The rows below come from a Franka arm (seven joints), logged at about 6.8 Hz.
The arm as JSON. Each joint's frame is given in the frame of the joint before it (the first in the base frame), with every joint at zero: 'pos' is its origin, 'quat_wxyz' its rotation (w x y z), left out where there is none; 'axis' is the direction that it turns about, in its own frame. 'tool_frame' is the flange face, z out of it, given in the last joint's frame.
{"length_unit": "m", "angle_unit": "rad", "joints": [
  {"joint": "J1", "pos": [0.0, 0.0, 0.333], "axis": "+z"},
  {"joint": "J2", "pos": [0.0, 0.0, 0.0], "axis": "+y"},
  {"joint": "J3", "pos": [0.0, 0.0, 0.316], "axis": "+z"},
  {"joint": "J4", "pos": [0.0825, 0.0, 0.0], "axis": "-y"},
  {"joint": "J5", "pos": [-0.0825, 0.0, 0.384], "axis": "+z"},
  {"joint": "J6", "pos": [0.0, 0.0, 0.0], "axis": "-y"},
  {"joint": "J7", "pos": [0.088, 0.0, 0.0], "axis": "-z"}
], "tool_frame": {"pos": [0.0, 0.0, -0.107], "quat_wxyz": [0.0, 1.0, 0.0, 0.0]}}
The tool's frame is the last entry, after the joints.
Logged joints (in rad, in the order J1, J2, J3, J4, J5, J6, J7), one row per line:
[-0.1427, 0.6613, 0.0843, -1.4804, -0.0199, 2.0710, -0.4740]
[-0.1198, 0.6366, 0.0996, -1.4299, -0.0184, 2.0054, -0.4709]
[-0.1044, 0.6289, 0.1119, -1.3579, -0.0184, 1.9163, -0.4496]
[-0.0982, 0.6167, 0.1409, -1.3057, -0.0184, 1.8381, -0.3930]
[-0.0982, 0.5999, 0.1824, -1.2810, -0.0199, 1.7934, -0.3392]
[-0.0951, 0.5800, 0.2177, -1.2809, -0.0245, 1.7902, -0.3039]
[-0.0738, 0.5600, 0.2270, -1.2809, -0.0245, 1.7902, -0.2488]
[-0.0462, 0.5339, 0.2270, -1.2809, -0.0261, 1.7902, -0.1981]
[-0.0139, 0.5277, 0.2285, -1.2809, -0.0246, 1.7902, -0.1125]
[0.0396, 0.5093, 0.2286, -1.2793, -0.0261, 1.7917, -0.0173]
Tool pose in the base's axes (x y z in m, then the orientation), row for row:
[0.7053, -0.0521, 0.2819, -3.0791, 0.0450, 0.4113]
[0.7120, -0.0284, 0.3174, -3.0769, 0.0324, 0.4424]
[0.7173, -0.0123, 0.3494, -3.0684, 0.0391, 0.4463]
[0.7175, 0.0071, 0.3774, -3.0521, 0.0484, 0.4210]
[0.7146, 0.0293, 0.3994, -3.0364, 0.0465, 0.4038]
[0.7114, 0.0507, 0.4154, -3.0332, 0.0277, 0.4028]
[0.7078, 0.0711, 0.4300, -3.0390, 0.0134, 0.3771]
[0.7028, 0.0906, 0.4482, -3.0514, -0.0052, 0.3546]
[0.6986, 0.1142, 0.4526, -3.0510, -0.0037, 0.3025]
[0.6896, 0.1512, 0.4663, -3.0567, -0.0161, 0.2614]
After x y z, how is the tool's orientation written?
As angles about the fixed x, y, z axes (roll, pitch, yaw), in radians.
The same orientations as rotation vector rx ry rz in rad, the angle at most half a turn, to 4 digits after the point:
[-3.0237, -0.6285, 0.0877]
[-3.0100, -0.6752, 0.0707]
[-3.0019, -0.6790, 0.0836]
[-2.9956, -0.6367, 0.1011]
[-2.9851, -0.6072, 0.1016]
[-2.9790, -0.6059, 0.0742]
[-2.9892, -0.5693, 0.0493]
[-3.0039, -0.5386, 0.0165]
[-3.0166, -0.4600, 0.0153]
[-3.0291, -0.3992, -0.0075]

